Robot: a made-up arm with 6 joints.
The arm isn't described. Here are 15 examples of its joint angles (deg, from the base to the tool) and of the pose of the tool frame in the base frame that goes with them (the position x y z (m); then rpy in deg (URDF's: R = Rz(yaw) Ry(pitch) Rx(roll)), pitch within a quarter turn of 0, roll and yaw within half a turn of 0).
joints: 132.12 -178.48 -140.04 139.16 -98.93 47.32
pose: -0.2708 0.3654 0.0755 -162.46 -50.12 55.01
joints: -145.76 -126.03 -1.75 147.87 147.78 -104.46
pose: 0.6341 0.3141 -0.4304 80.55 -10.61 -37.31
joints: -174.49 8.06 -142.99 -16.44 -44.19 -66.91
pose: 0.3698 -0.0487 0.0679 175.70 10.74 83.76
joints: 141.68 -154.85 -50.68 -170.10 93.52 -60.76
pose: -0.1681 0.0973 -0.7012 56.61 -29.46 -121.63
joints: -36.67 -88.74 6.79 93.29 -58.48 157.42
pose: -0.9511 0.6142 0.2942 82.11 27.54 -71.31
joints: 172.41 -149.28 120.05 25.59 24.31 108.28
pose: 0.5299 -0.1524 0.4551 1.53 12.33 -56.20
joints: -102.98 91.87 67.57 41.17 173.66 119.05
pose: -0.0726 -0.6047 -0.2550 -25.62 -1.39 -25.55
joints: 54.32 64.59 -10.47 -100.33 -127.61 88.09
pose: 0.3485 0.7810 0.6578 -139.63 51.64 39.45
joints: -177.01 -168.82 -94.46 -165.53 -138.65 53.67
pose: -0.3742 -0.0987 -0.4233 137.78 42.33 118.19
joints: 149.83 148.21 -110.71 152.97 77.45 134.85
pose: -0.5119 0.1571 0.3704 21.07 -41.24 81.02
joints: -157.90 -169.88 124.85 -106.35 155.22 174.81
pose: 0.3850 0.1640 0.0399 -137.45 -10.16 87.24
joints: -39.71 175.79 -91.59 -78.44 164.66 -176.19
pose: 0.3807 -0.2972 -0.2403 98.68 5.76 -113.63
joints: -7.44 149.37 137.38 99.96 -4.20 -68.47
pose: -0.4718 0.1050 0.0029 -58.04 -55.53 59.68
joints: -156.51 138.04 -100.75 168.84 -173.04 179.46
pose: -0.5237 -0.2826 0.1832 -172.56 -29.65 11.34
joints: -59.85 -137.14 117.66 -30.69 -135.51 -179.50
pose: -0.1890 0.5411 0.2741 -169.23 27.23 -84.55
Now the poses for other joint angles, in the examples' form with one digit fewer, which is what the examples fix.
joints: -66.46 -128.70 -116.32 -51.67 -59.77 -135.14
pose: 0.258 -0.199 -0.317 9.8 -73.9 148.2
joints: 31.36 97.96 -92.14 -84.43 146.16 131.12
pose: 0.453 0.241 0.586 150.1 -16.4 2.0
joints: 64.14 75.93 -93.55 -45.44 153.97 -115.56
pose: 0.148 0.320 0.747 -139.9 -3.9 -50.2
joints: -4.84 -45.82 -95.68 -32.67 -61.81 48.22
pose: -0.646 0.181 -0.090 146.3 2.5 147.9
